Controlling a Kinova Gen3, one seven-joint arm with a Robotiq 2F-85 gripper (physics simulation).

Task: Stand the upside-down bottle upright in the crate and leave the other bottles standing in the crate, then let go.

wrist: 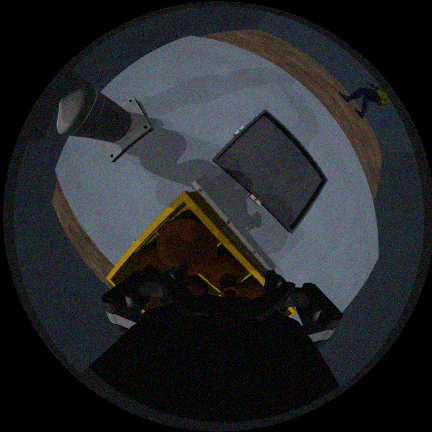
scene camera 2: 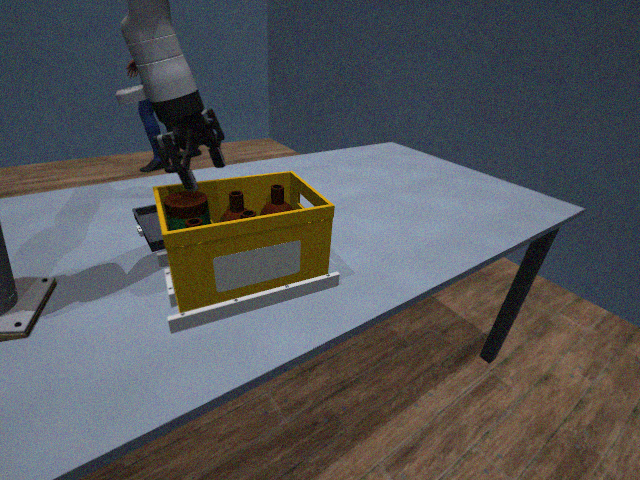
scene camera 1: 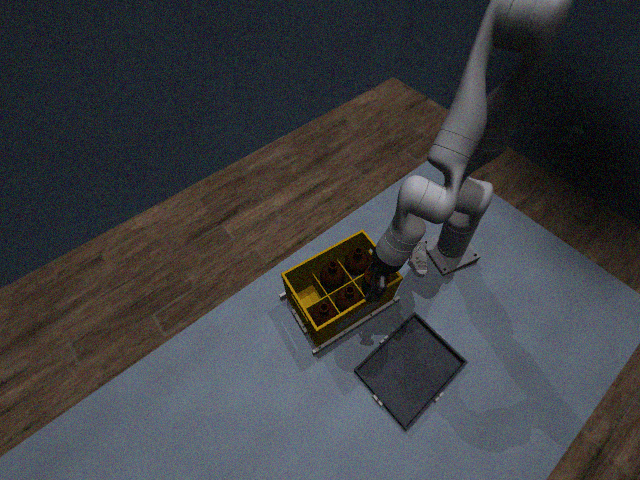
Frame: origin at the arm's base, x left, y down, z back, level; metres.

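Seen in the pictures: gripper, fingertip midpoint: [wrist: 225, 276] [scene camera 2: 207, 178] [scene camera 1: 369, 284]; arm's base at its link origin: [wrist: 116, 125] [scene camera 1: 451, 245].
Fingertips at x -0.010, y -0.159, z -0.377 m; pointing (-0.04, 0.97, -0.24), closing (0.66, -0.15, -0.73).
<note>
Offsets run from my fingertips to a thing's middle. "pt": to the spot under its first point.
The upside-down bottle {dz +0.047, dx -0.017, dy +0.104 m} [scene camera 2: 186, 204] [wrist: 182, 242] shows its broad, flat brown base upward at the crate's robot-side end; in scene camera 1 the gripper partly covers it. The yellow crate {dz -0.038, dx -0.070, dy +0.102 m} [scene camera 1: 323, 252] [scene camera 2: 191, 279] [wrist: 235, 249] also holds upright brown bottles, including ones at the back [scene camera 1: 332, 274] [scene camera 2: 236, 201], beside it {dz +0.054, dx -0.108, dy +0.104 m} [scene camera 1: 357, 260], at the front {pt dz -0.052, dx -0.020, dy +0.050 m} [scene camera 1: 348, 297] and in the front corner {pt dz -0.133, dx -0.020, dy +0.027 m} [scene camera 1: 324, 311]. One back compartment is bare. My gripper [scene camera 1: 376, 293] [scene camera 2: 205, 171] [wrist: 225, 276] is open and empty, tilted above the crate, with one fingertip close above the inverted base.
A dark shallow tray [scene camera 1: 413, 366] [scene camera 2: 147, 219] [wrist: 272, 172] lies beside the crate. White rails {dz -0.031, dx -0.168, dy +0.174 m} [scene camera 2: 253, 302] run along the crate's foot. The robot's base plate [scene camera 1: 457, 264] [wrist: 142, 131] is near the crate's end. A person [scene camera 2: 148, 121] [wrist: 367, 97] is beyond the table.
</note>
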